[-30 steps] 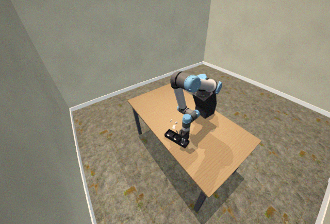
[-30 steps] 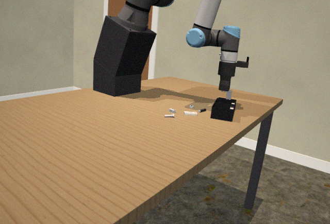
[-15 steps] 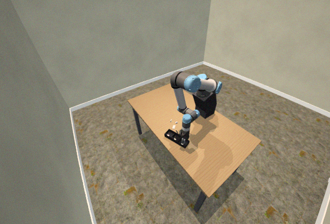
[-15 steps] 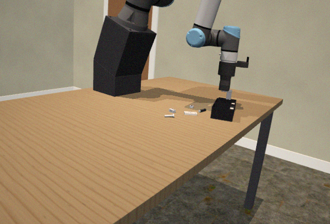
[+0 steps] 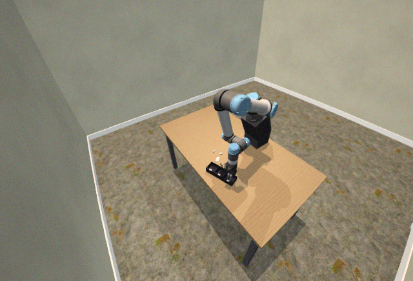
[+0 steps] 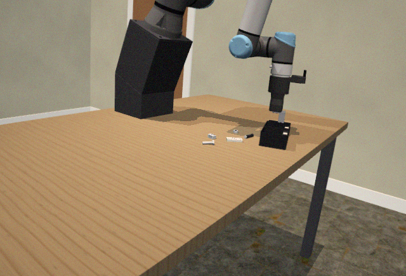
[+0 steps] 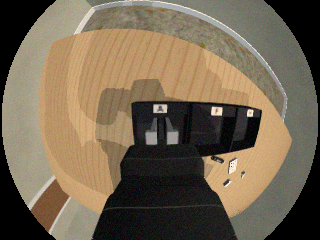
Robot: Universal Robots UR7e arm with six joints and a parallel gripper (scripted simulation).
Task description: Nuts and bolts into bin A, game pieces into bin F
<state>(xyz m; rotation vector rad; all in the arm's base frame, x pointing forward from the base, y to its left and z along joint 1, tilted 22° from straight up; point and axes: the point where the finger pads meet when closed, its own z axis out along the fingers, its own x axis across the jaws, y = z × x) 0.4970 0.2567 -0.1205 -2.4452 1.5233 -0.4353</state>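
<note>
My hand is 30 mm past the white speckled piece, 240 mm to the left of it and 30 mm above it. Round my hand: bolt (50 mm behind, 330 mm to the right, 30 mm below); small ring-shaped piece (90 mm behind, 160 mm to the right, 30 mm below); black bin (30 mm ahead, 80 mm to the right, 10 mm below).
</note>
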